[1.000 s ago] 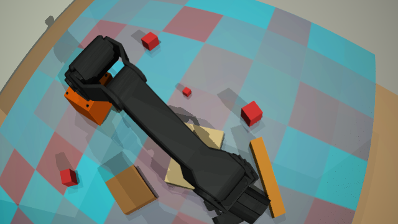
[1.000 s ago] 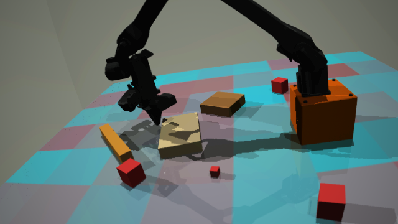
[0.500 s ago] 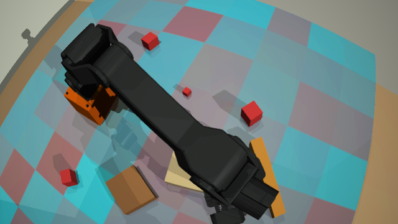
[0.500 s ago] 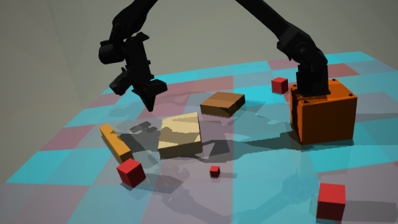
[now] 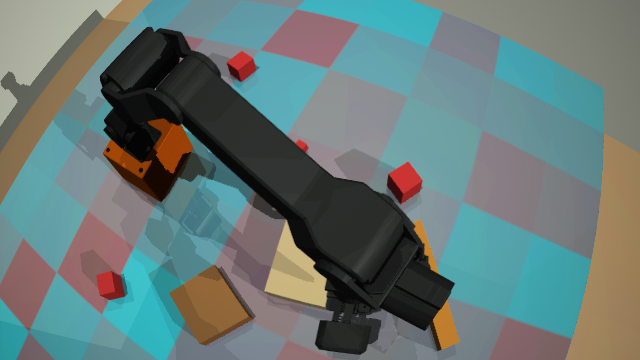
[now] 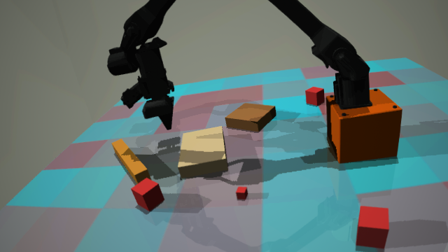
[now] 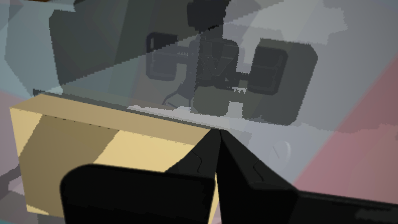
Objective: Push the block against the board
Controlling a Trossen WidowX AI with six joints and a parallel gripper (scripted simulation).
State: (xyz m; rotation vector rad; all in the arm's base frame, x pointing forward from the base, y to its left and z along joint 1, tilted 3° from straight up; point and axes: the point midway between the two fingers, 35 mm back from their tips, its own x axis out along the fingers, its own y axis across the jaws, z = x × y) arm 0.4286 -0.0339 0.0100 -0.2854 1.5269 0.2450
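Right now the brown square block is 19 cm behind my gripper tip, 13 cm to the right of it and 4 cm below it. The rest, counted from my gripper tip: board (9 cm behind, 4 cm to the left, 4 cm below); then long orange bar (10 cm ahead, 7 cm to the left, 4 cm below).
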